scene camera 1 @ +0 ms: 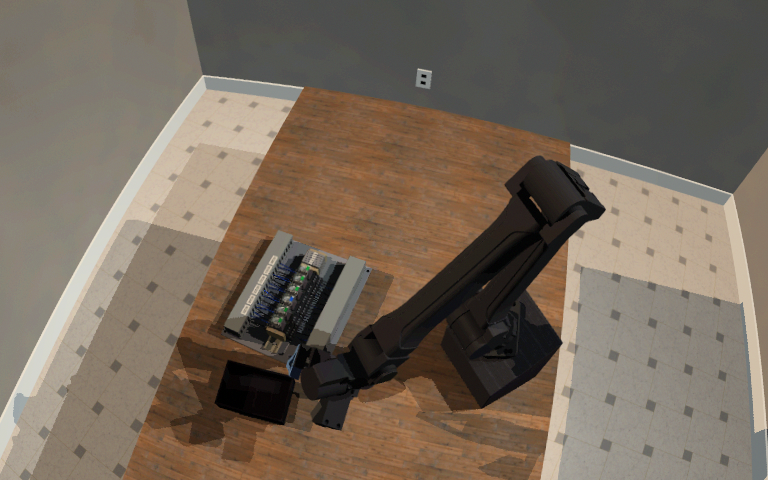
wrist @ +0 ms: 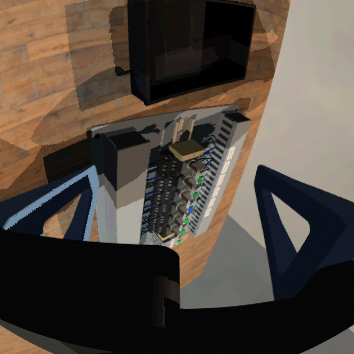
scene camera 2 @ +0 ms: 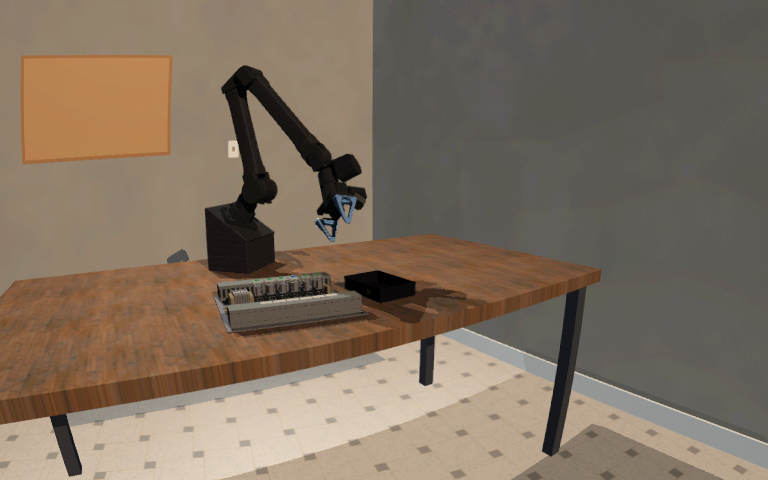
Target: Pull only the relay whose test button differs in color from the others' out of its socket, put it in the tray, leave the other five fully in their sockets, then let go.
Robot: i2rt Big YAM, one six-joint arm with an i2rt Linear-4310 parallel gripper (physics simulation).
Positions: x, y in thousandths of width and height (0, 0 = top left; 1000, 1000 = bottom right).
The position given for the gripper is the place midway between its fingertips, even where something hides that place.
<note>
In view: the gripper (scene camera 2: 443, 484) and a grey panel (scene camera 1: 333, 703).
The gripper also shows in scene camera 1 (scene camera 1: 400, 776) and in the wrist view (wrist: 496, 490).
</note>
